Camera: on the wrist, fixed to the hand. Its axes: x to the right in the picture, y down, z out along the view.
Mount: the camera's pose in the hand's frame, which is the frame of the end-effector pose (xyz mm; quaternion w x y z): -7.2 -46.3 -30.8 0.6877 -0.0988 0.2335 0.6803
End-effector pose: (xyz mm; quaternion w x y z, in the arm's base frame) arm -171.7 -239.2 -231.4 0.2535 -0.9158 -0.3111 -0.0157
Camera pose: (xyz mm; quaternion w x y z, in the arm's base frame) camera -200.3 -226.5 -184.9 0.1672 -0.8628 0.4698 -0.0829
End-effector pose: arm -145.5 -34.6 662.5 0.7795 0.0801 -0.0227 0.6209
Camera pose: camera -104.1 -46.8 626.7 0.1269 -0.1823 0.0506 0.9737
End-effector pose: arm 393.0 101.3 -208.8 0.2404 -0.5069 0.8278 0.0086
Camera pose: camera 422.7 76.9 -168.0 0.0839 -0.1888 -0.9694 -0.1329
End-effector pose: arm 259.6 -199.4 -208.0 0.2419 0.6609 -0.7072 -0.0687
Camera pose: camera 314.7 -191.0 -202.2 0.4435 -0.0345 -0.8726 0.2018
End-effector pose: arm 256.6 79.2 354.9 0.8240 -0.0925 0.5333 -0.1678
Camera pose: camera 217.6 39.8 363.6 0.5471 0.2569 0.6386 0.4762
